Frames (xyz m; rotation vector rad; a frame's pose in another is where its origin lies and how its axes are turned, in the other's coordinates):
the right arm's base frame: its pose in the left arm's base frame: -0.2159 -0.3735 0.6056 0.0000 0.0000 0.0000
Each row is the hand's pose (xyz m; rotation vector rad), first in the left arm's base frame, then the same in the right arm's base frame.
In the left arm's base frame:
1: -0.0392 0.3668 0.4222 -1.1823 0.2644 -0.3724
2: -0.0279 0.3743 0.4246 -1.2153 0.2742 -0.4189
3: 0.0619 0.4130 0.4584 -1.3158 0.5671 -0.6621
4: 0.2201 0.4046 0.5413 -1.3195 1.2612 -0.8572
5: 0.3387 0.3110 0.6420 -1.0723 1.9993 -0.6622
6: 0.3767 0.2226 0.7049 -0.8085 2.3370 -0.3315
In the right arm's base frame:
1: 0.1767 0.7403 -0.1834 -1.1823 0.2644 -0.3724
2: 0.1880 0.7478 -0.1810 -1.2153 0.2742 -0.4189
3: 0.2778 0.7865 -0.1472 -1.3158 0.5671 -0.6621
4: 0.4360 0.7781 -0.0643 -1.3195 1.2612 -0.8572
5: 0.5546 0.6845 0.0364 -1.0723 1.9993 -0.6622
6: 0.5926 0.5961 0.0993 -0.8085 2.3370 -0.3315

